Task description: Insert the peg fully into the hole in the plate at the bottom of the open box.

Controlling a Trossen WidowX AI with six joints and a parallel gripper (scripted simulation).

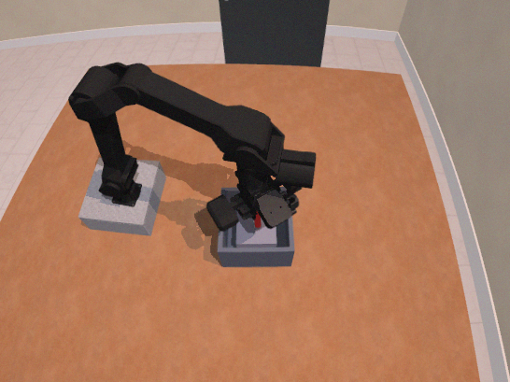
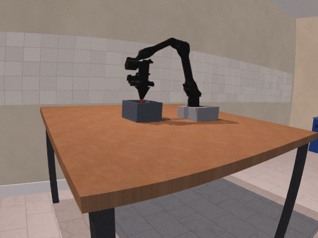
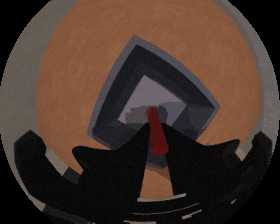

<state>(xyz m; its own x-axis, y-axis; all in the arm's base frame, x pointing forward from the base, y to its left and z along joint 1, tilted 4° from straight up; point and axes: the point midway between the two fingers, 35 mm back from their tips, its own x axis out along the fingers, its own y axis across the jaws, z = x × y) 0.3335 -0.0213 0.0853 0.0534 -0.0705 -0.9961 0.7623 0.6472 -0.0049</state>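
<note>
The pale plate lies 100 mm below my hand. From my hand the other things lie so: red peg (40 mm below); box (120 mm below).
</note>
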